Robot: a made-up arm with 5 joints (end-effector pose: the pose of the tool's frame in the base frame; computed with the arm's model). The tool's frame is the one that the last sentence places. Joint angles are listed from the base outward.
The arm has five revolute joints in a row. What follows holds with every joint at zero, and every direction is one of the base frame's. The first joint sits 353.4 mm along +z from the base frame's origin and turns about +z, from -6.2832 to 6.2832 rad. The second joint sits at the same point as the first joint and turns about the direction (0, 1, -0.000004), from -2.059 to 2.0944 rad. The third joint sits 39.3 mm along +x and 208.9 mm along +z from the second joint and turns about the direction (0, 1, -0.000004), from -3.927 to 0.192 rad. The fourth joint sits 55 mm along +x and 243 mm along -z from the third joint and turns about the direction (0, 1, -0.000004), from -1.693 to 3.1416 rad. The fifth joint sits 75.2 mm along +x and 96 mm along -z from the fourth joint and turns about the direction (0, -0.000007, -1), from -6.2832 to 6.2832 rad. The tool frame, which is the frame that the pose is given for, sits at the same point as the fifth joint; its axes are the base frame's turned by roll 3.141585, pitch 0 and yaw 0 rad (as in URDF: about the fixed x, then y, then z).
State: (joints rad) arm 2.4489 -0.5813 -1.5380 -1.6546 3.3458
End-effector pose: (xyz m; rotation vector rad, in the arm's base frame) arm 0.0158 -0.0131 0.7562 0.7709 -0.3709 2.5375
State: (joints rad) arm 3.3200 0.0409 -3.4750 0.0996 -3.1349
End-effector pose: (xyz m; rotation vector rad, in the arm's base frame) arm 0.1645 0.0297 0.8571 -0.2850 -0.0245 -2.9435
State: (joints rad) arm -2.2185 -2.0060 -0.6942 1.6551 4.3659
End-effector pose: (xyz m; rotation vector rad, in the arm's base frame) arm 0.0188 0.0248 0.5610 2.1292 -0.3231 -0.5915
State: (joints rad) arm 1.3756 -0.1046 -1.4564 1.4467 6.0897
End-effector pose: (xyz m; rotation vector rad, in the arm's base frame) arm 0.0672 0.3399 0.5311 -2.1758 -2.1721 -0.1461
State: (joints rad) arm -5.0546 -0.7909 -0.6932 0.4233 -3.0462
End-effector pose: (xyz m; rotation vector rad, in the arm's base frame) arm 0.0827 0.2322 0.5808 -1.1718 1.8420 0.7870
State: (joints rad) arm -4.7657 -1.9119 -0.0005 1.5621 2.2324
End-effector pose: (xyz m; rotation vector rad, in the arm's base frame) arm 0.0055 0.1040 0.3894 -2.6264 0.9810 0.1486
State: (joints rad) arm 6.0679 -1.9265 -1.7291 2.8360 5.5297
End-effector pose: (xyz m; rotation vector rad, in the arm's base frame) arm -0.2495 0.0546 0.4915 2.4910 0.6870 0.9933
